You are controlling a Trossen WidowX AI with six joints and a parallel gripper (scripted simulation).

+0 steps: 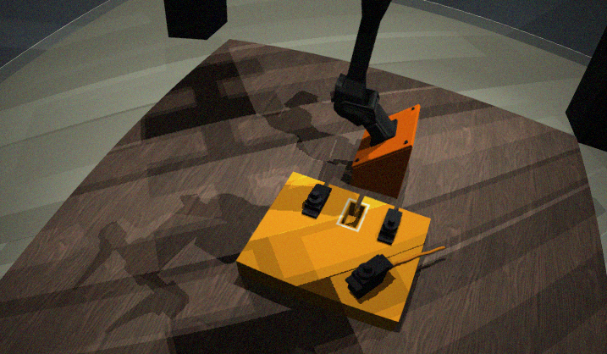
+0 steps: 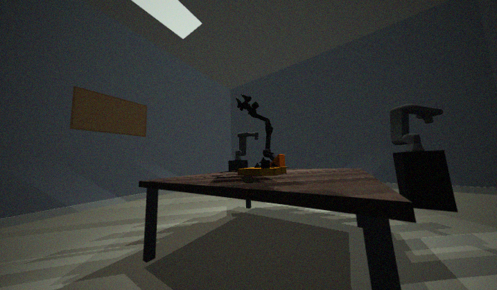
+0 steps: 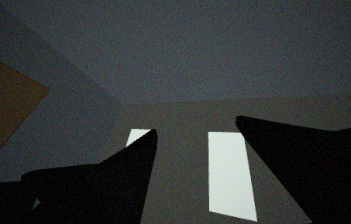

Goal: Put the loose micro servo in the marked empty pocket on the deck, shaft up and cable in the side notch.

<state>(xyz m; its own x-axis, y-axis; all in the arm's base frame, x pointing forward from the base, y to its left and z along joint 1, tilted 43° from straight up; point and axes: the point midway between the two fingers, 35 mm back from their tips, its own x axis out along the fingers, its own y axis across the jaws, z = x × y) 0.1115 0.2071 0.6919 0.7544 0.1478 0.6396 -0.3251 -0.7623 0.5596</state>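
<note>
Right now my gripper tip is 200 mm short of the yellow deck, 290 mm to the right of it and 750 mm above it.
</note>
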